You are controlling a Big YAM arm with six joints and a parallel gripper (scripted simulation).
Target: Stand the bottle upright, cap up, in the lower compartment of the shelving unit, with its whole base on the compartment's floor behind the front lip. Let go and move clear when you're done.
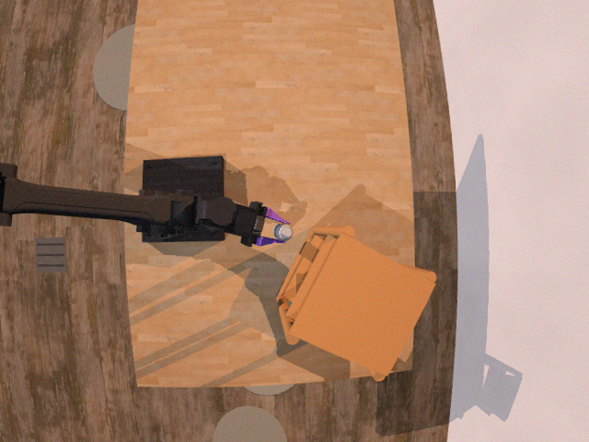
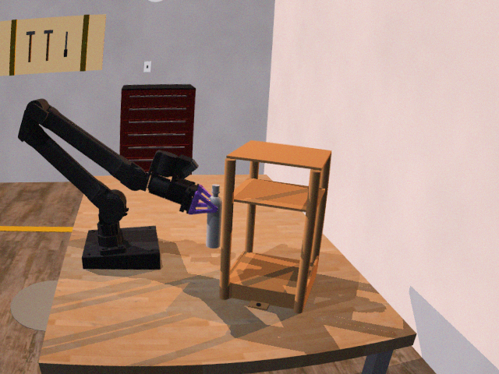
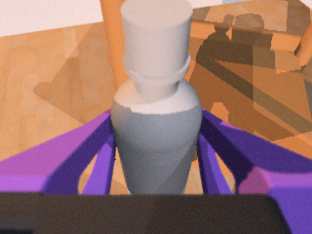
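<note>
Right now my hand is 11 cm short of the shelving unit and 17 cm to the left of it. From my hand the other things lie so: grey bottle (right at my hand).
</note>
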